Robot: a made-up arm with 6 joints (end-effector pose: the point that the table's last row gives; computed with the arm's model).
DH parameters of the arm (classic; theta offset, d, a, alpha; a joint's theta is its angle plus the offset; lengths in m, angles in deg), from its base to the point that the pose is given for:
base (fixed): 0 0.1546 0 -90
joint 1: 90 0.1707 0.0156 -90
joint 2: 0 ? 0.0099 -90
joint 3: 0 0.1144 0.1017 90
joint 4: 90 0.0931 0.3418 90
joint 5: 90 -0.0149 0.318 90
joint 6: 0 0.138 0.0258 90
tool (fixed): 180 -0.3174 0 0
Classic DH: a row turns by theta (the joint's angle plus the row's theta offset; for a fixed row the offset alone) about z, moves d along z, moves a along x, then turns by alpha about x.
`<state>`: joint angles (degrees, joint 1 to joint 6).
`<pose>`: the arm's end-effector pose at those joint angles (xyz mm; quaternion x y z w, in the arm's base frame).
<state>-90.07 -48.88 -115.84 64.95 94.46 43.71</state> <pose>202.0 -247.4 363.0 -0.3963 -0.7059 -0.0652 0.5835</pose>
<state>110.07 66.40 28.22 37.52 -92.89 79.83</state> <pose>332.1 54.6 -105.8 0.5334 0.4733 0.6538 0.2530</pose>
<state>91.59 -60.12 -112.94 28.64 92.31 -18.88</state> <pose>27.1 -200.7 319.3 -0.2504 0.9449 0.2096 0.0220</pose>
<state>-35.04 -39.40 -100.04 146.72 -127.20 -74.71</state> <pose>356.5 849.5 333.9 0.7107 -0.2439 -0.1738 0.6366</pose>
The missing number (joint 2, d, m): -0.1171
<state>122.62 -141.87 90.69 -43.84 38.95 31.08</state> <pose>-241.3 503.2 -464.9 0.2957 0.2955 0.9084 0.0004</pose>
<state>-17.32 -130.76 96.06 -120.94 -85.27 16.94</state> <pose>467.5 -170.5 597.6 0.1019 0.7995 0.3124 0.5028</pose>
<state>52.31 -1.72 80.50 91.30 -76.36 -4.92</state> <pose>-301.2 -227.4 580.9 -0.6523 0.3276 0.2495 0.6364</pose>
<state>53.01 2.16 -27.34 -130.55 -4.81 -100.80</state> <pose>-635.0 318.8 640.9 0.8832 0.4336 0.1741 0.0413</pose>
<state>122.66 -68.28 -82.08 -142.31 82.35 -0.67</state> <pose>28.3 -59.9 -107.8 0.0475 -0.0538 0.2578 0.9635</pose>
